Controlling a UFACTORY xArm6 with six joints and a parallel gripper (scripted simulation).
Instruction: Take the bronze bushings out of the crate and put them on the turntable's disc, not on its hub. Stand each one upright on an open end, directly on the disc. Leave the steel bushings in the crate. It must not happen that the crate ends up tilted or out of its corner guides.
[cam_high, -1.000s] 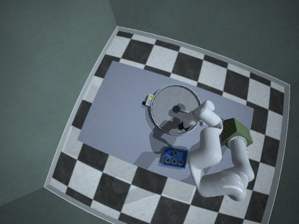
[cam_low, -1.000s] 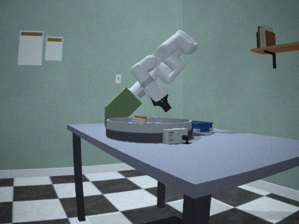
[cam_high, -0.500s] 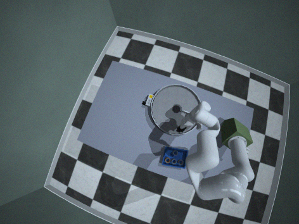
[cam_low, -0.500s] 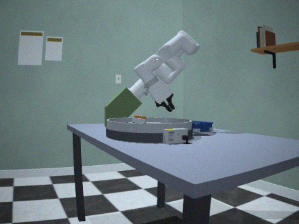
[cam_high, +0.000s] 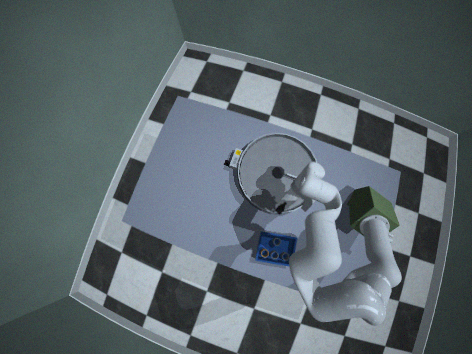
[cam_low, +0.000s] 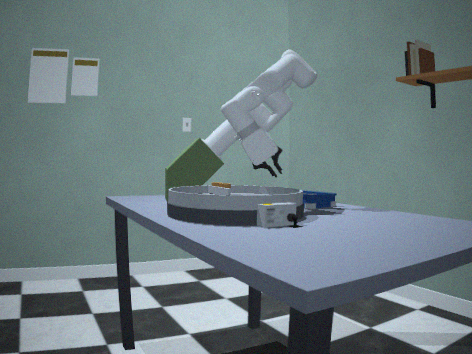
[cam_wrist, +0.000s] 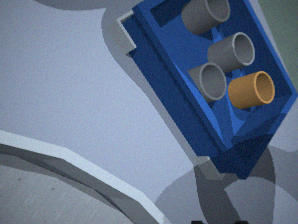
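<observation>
The blue crate lies 180 mm to the left of my hand, 120 mm below it and 90 mm behind it. From my hand the other things lie so: round turntable disc 170 mm to the right, 90 mm below, 80 mm ahead; then turntable 170 mm to the right, 100 mm ahead, 90 mm below.
</observation>
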